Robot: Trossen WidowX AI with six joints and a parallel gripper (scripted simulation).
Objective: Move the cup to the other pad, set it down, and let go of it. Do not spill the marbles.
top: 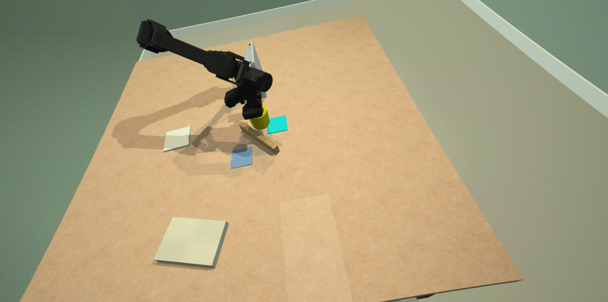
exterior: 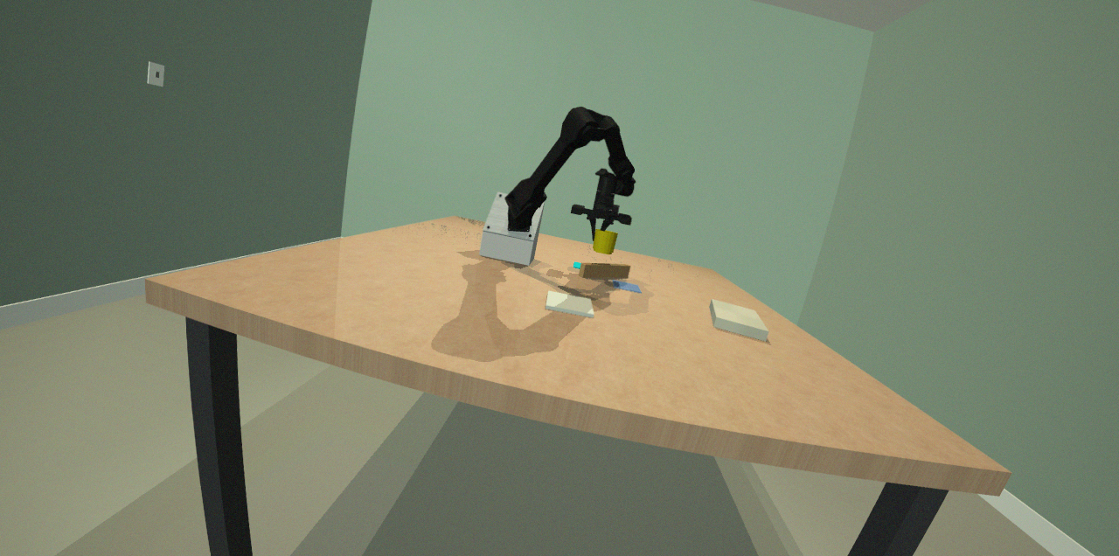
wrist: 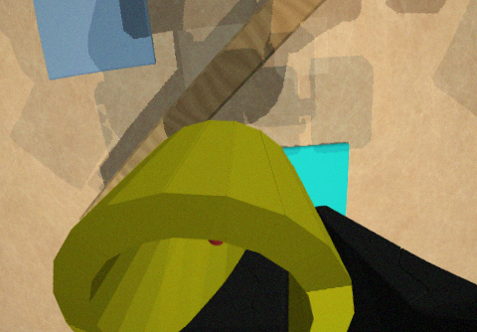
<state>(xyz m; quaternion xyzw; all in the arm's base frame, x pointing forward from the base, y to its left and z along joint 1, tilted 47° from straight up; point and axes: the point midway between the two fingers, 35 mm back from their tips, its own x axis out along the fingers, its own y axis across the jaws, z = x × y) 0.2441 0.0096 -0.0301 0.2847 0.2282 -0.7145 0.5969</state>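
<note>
Now: the cyan pad 11 cm below my gripper tip, 5 cm to the left of it and 1 cm behind it. The rest, counted from my gripper tip: red marble (4 cm ahead, 2 cm below, 1 cm to the left); wooden bar (9 cm below, 5 cm ahead, 3 cm to the right); yellow cup (2 cm ahead).
</note>
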